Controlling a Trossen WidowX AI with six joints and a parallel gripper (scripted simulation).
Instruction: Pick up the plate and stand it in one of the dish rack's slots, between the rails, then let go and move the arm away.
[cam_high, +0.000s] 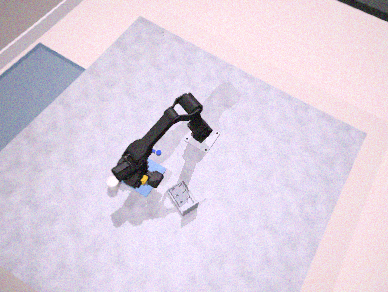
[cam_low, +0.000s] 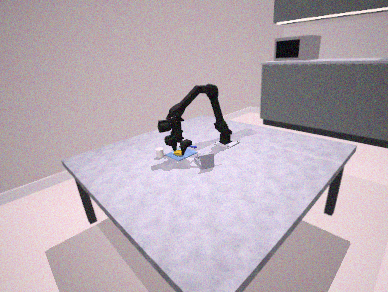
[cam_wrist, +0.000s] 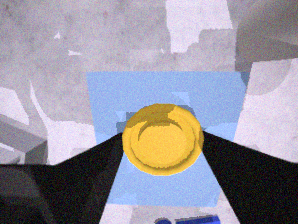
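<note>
My gripper tip is 20 mm past the light blue mat, 10 mm to the left of it and 10 mm above it. Also, from my gripper tip: blue utensil: 130 mm behind, 50 mm to the right; white cup: 100 mm ahead, 60 mm to the right, 20 mm above; yellow plate: 10 mm above.
</note>
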